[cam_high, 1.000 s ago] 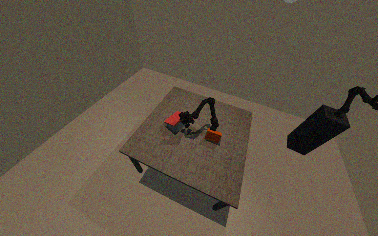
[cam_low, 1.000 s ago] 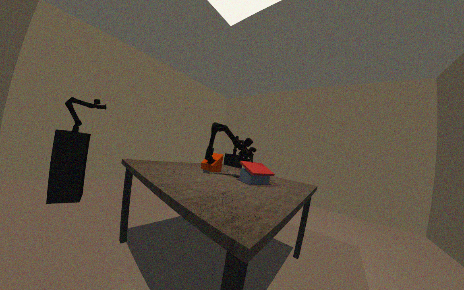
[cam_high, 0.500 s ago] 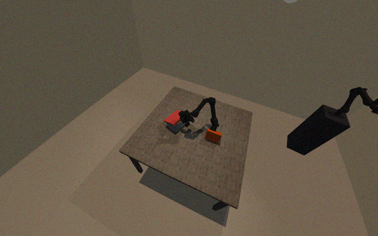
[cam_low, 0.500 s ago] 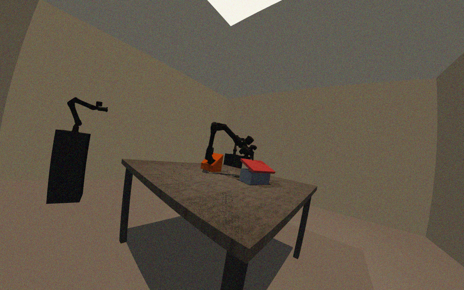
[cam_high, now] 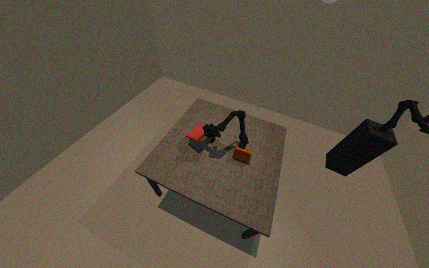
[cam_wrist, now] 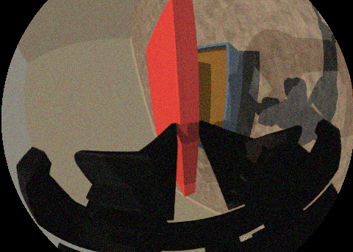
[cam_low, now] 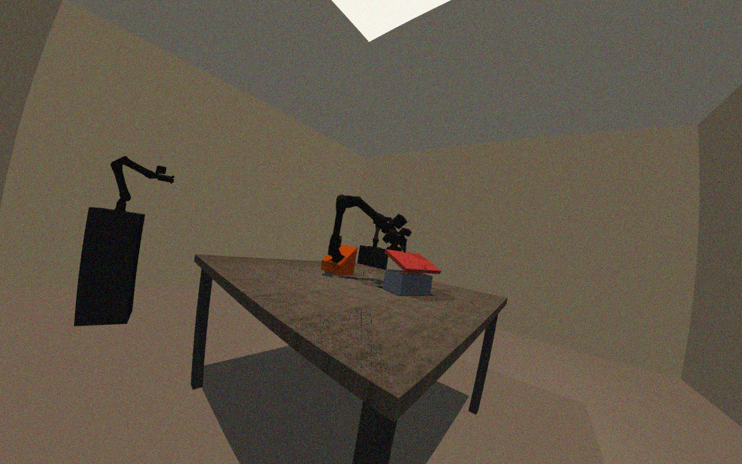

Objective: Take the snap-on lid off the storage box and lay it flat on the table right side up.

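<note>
The lid is 70 mm ahead of my gripper tip, 30 mm below it and 10 mm to the right of it. Also, from my gripper tip: blue-grey storage box (130 mm below, 60 mm ahead, 10 mm to the right).
</note>
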